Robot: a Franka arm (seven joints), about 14 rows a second.
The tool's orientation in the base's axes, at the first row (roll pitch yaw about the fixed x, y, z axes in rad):
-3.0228 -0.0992 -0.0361
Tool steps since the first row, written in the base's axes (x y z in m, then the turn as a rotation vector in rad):
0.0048 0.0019 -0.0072 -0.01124 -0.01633 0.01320
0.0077 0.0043 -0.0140 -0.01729 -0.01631 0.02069
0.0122 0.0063 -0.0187 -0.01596 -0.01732 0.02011
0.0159 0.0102 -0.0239 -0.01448 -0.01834 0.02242
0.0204 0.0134 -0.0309 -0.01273 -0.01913 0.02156
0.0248 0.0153 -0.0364 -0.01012 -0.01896 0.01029
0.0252 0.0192 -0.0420 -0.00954 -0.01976 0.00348
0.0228 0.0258 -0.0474 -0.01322 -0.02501 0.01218
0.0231 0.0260 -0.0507 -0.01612 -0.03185 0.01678
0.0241 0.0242 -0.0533 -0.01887 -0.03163 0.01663
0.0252 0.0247 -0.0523 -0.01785 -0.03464 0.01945
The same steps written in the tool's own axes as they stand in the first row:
0.0040 -0.0012 0.0078 -0.00928 0.01493 -0.01607
0.0061 -0.0028 0.0151 -0.01456 0.01417 -0.02409
0.0101 -0.0043 0.0205 -0.01326 0.01521 -0.02350
0.0131 -0.0077 0.0264 -0.01152 0.01591 -0.02574
0.0167 -0.0102 0.0342 -0.00984 0.01676 -0.02481
0.0205 -0.0115 0.0403 -0.00836 0.01785 -0.01338
0.0202 -0.0147 0.0463 -0.00843 0.01944 -0.00669
0.0171 -0.0206 0.0521 -0.01104 0.02371 -0.01626
0.0170 -0.0204 0.0555 -0.01322 0.03003 -0.02189
0.0178 -0.0183 0.0579 -0.01598 0.02989 -0.02200
0.0190 -0.0190 0.0571 -0.01458 0.03252 -0.02503

